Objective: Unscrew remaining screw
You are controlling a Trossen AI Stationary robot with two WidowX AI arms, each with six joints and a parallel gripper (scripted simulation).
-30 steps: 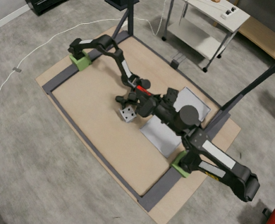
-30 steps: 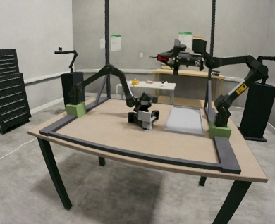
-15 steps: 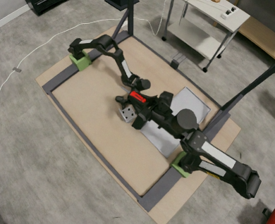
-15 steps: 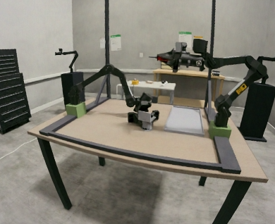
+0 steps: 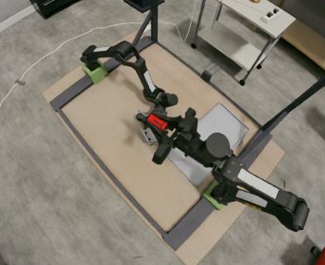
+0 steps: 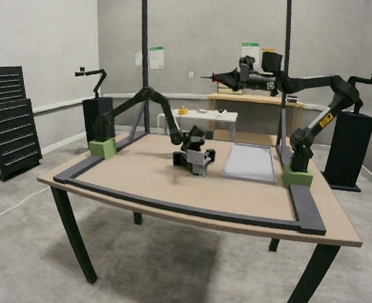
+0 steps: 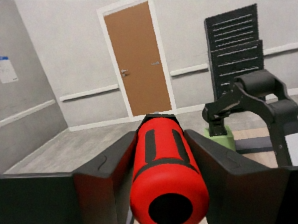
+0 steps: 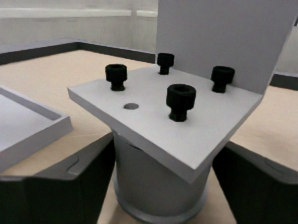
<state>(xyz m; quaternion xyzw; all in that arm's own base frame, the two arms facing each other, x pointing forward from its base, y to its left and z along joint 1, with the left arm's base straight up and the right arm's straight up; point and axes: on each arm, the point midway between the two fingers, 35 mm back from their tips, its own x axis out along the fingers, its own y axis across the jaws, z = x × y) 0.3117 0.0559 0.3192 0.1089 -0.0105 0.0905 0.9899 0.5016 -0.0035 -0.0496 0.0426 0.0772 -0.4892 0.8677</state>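
Observation:
The grey joint module lies 2 cm to the left of my right hand, 2 cm ahead of it and 1 cm below it. From my right hand the other things lie so: black screw 3 cm above; shallow grey tray 22 cm to the left, 18 cm behind, 3 cm below; light grey bracket 4 cm above, 2 cm ahead, 1 cm to the left.

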